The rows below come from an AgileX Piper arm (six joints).
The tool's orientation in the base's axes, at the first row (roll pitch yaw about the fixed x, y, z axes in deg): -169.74 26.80 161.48
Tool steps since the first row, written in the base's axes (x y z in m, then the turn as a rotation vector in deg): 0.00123 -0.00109 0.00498 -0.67 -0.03 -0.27; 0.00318 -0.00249 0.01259 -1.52 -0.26 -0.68; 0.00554 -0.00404 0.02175 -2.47 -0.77 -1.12; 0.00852 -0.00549 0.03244 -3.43 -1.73 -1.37; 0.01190 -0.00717 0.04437 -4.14 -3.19 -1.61; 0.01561 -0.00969 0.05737 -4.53 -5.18 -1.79; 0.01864 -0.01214 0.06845 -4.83 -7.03 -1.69; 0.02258 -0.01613 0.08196 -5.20 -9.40 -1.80; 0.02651 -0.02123 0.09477 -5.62 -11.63 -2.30; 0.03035 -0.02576 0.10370 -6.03 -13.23 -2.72
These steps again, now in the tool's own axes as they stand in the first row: -0.00360 -0.00130 -0.00359 0.68 -0.24 0.00; -0.00907 -0.00303 -0.00913 1.52 -0.72 0.12; -0.01564 -0.00497 -0.01583 2.38 -1.48 0.32; -0.02339 -0.00683 -0.02369 3.03 -2.69 0.49; -0.03211 -0.00894 -0.03242 3.33 -4.25 0.89; -0.04183 -0.01185 -0.04170 3.17 -6.18 1.53; -0.05008 -0.01465 -0.04957 2.86 -7.99 1.90; -0.06064 -0.01889 -0.05877 2.55 -10.27 2.60; -0.07119 -0.02403 -0.06701 2.50 -12.37 3.58; -0.07975 -0.02807 -0.07205 2.58 -13.92 4.29
